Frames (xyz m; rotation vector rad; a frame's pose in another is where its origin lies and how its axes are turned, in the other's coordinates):
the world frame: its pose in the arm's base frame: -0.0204 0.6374 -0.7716 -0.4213 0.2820 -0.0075
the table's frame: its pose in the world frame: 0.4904 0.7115 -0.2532 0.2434 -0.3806 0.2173
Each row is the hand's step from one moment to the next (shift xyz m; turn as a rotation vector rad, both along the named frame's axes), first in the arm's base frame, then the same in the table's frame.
Working: the arm's base frame: its pose in the table's frame: -0.5739 -1.2310 1.2648 0.1425 0.0506 -0.2467

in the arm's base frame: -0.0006 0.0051 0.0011 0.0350 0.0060 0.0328
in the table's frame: 0.0007 0.0049 0.0018 0.0364 -0.0074 0.0309
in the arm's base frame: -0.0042 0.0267 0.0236 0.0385 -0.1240 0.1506
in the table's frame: 0.0033 0.0232 0.0272 0.0116 -0.1503 0.1296
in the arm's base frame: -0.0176 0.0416 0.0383 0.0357 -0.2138 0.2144
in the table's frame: -0.0055 0.0385 0.0446 -0.0113 -0.2452 0.1808
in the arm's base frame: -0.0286 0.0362 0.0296 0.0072 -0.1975 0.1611
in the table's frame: -0.0178 0.0373 0.0361 -0.0366 -0.2149 0.1323
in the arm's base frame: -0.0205 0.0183 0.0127 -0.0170 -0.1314 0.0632
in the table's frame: -0.0149 0.0206 0.0164 -0.0469 -0.1313 0.0460
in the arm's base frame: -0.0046 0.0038 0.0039 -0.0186 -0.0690 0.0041
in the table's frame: -0.0034 0.0042 0.0047 -0.0349 -0.0624 -0.0040
